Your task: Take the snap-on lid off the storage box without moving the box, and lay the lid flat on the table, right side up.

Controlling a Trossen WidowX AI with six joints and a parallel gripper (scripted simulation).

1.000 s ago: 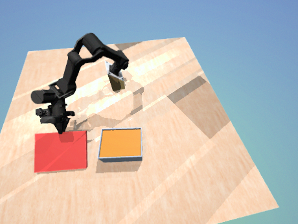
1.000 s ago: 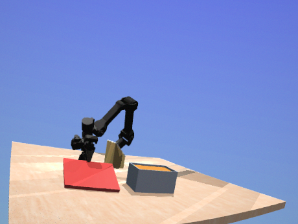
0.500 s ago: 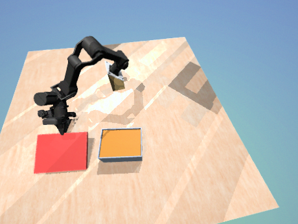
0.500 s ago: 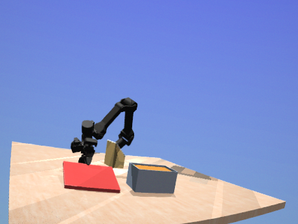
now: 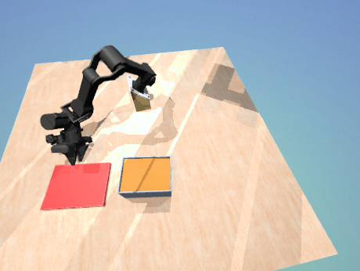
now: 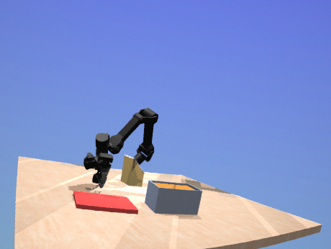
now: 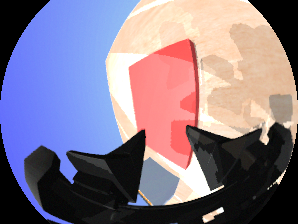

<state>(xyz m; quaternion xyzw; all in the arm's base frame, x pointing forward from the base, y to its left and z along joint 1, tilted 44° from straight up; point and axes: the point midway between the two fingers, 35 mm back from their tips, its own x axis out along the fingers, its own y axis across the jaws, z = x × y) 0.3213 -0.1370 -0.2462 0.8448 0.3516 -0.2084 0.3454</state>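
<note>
The red lid lies 7 cm ahead of my gripper tip, 1 cm to the right of it and 5 cm below it. Also, from my gripper tip: blue-grey box: 10 cm ahead, 29 cm to the left, 1 cm below.
</note>
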